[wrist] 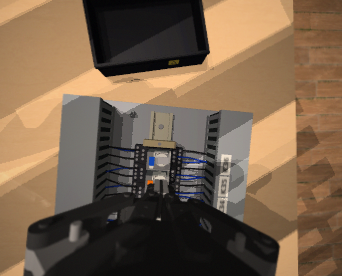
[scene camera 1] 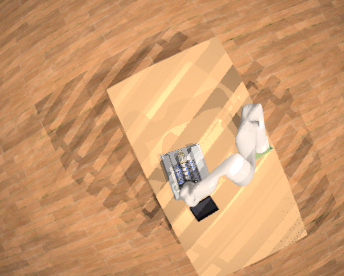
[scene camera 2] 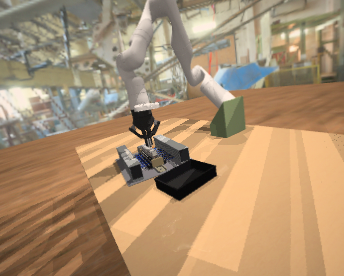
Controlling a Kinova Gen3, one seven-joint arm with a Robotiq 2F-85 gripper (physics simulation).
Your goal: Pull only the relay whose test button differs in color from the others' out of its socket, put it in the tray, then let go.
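Observation:
The gripper (wrist: 159, 188) is visible here, and so is a grey panel (wrist: 189, 125).

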